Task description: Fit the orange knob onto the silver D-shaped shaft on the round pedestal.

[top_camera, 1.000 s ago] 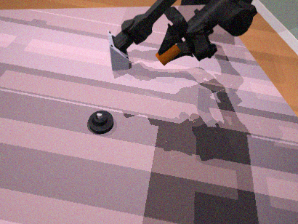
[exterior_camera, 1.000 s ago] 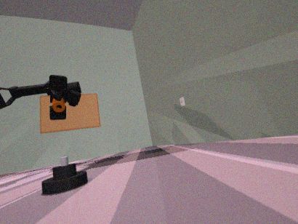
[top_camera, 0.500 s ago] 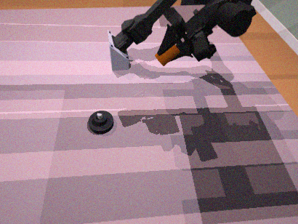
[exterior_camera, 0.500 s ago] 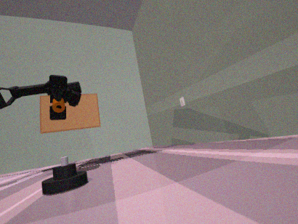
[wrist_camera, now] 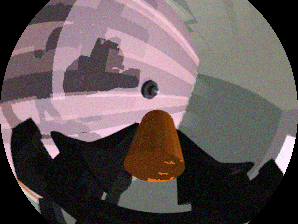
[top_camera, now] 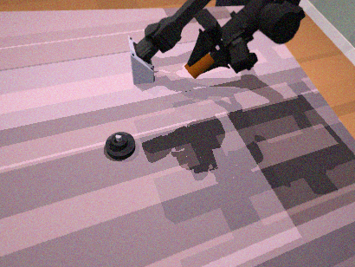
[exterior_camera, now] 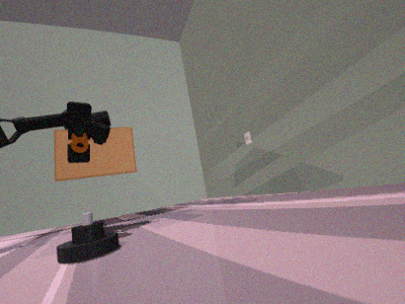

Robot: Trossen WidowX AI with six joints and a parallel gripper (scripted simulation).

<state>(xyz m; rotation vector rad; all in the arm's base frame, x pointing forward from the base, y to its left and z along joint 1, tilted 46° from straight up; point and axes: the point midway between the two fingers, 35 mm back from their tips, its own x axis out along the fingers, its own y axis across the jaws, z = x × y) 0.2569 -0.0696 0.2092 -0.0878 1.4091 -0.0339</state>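
Now: the pedestal with silver shaft 200 mm to the right of my gripper tip, 200 mm below it and 30 mm ahead of it. Round my gripper tip: orange knob (30 mm to the left, 20 mm above).
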